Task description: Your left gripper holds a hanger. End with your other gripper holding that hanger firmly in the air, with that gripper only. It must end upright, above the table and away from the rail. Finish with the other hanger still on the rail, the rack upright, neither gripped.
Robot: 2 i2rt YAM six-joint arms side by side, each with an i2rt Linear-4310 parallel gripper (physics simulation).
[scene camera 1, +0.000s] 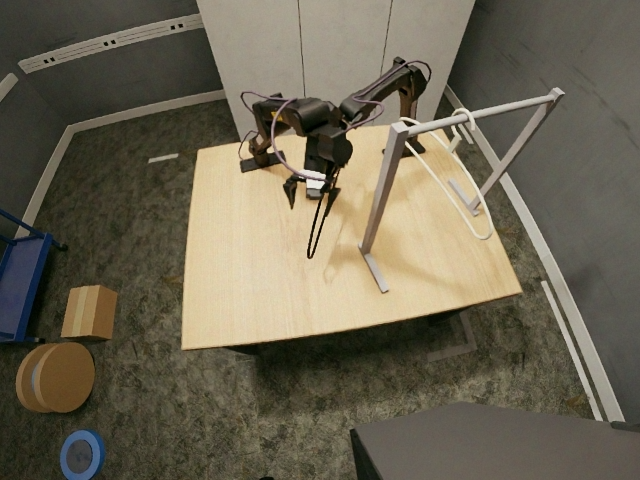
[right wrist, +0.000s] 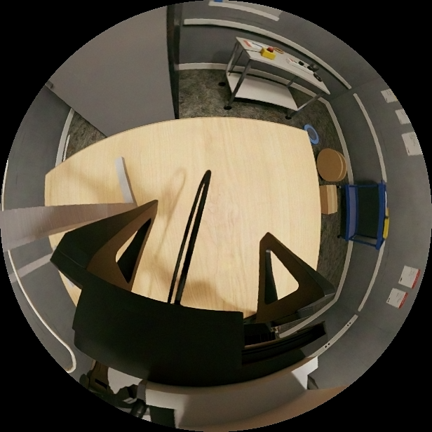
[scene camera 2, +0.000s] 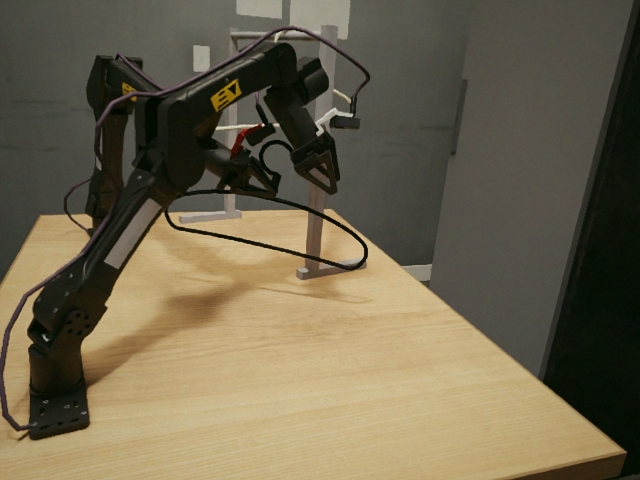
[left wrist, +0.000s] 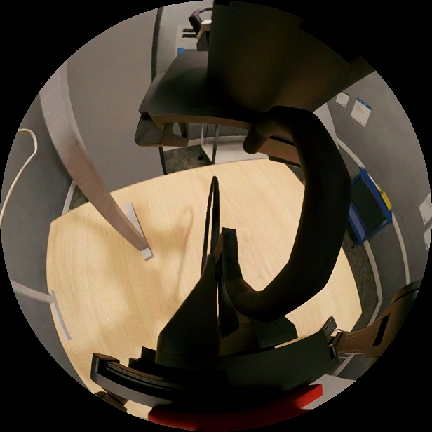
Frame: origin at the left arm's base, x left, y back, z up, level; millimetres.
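Seen in the pictures: left gripper, between the fingertips: (scene camera 2: 276,195); right gripper, between the fingertips: (scene camera 1: 309,212) (scene camera 2: 336,187); left arm's base, origin of its link: (scene camera 1: 403,151); right arm's base, origin of its link: (scene camera 1: 262,162) (scene camera 2: 58,390).
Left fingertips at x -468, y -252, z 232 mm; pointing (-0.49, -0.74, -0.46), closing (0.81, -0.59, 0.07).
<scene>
Pixels of each thing's top centre, then the offset from my left fingertips to it. "*": a spot on its surface instead. Level surfaces: height alone.
- black hanger, a spot on its surface: (scene camera 2: 366,251) (scene camera 1: 307,255) * dx -105, dy -151, dz -95 mm
- white hanger, a spot on its surface: (scene camera 1: 483,237) * dx +279, dy -338, dz +113 mm
- rail, centre of its top: (scene camera 1: 491,108) (scene camera 2: 273,31) dx +343, dy -133, dz +306 mm
- post's foot, a spot on its surface: (scene camera 2: 330,270) * dx +89, dy -193, dz -220 mm
- table, height of its surface: dz -232 mm
My left gripper (scene camera 2: 275,190) (left wrist: 215,258) is shut on the black hanger (scene camera 1: 310,256) (scene camera 2: 366,251) (left wrist: 215,179) (right wrist: 207,175) near the base of its hook. The hanger hangs above the table, hook up. My right gripper (scene camera 1: 310,210) (scene camera 2: 331,192) (right wrist: 214,222) is open, above and beside the hook; its fingers touch nothing that I can see. In the right wrist view the black wire shows between them, lower down. In scene camera 1, the right arm hides the hook. A white hanger (scene camera 1: 483,237) (left wrist: 36,145) (right wrist: 74,362) hangs on the rail (scene camera 1: 506,106) (scene camera 2: 258,36).
The grey rack stands upright; its near post (scene camera 1: 381,196) (scene camera 2: 328,56) (left wrist: 85,170) (right wrist: 50,222) rises close beside the black hanger. The post's foot (scene camera 1: 376,273) (scene camera 2: 330,270) rests on the table (scene camera 1: 242,289) (scene camera 2: 361,392). The two arms are close together, the right one partly over the left.
</scene>
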